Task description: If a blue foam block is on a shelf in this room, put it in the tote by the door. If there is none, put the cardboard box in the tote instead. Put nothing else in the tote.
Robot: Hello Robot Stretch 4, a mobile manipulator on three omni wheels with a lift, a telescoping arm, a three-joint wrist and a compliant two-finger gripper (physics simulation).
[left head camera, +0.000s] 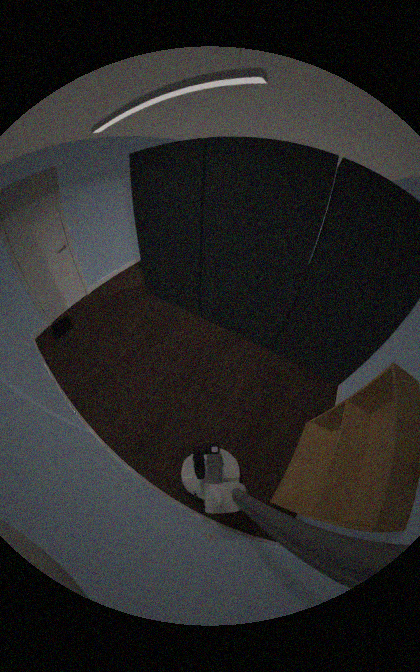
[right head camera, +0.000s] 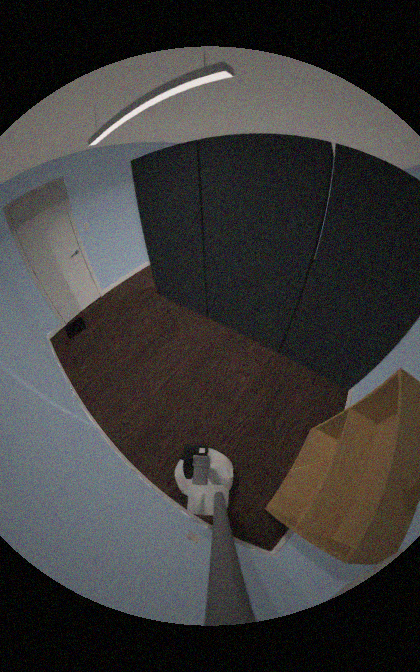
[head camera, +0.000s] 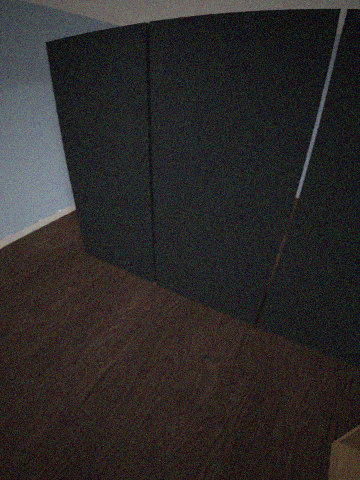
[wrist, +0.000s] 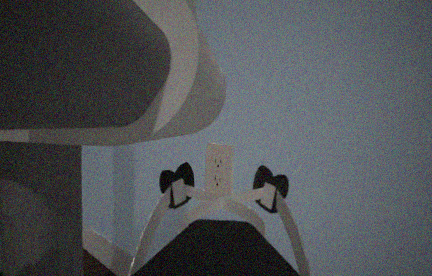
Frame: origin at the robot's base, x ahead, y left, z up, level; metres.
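Where they show: gripper, fingertip midpoint: (left head camera: pixel 203 500) (wrist: pixel 223 179).
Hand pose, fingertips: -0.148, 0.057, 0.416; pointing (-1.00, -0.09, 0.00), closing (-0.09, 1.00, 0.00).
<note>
Each offset is from my fingertips to the top centre of the thing, as dx, dy, dz. "pt": to the spot under its first point.
The tote (left head camera: pixel 62 327) (right head camera: pixel 76 327) is a small dark box on the floor by the door (left head camera: pixel 70 260) (right head camera: pixel 75 270), far left in both side head views. A wooden shelf unit (head camera: pixel 345 462) (left head camera: pixel 306 475) (right head camera: pixel 302 480) stands at the right; a corner of it shows in the head camera view. No blue foam block and no cardboard box can be made out on its visible parts; some of it is cut off or dim. My gripper (wrist: pixel 223 179) is open in the wrist view, its two dark fingertips apart with nothing between them, facing a blue wall.
Tall dark panels @(pt +1.598, -0.337, +0.811) (head camera: pixel 215 150) (left head camera: pixel 260 225) (right head camera: pixel 260 225) stand across the room from the robot. A blue wall (left head camera: pixel 100 480) (right head camera: pixel 80 475) runs close along the robot's left and rear. A wall outlet @(-0.264, -0.036, +0.014) (wrist: pixel 226 165) shows beyond the fingers.
</note>
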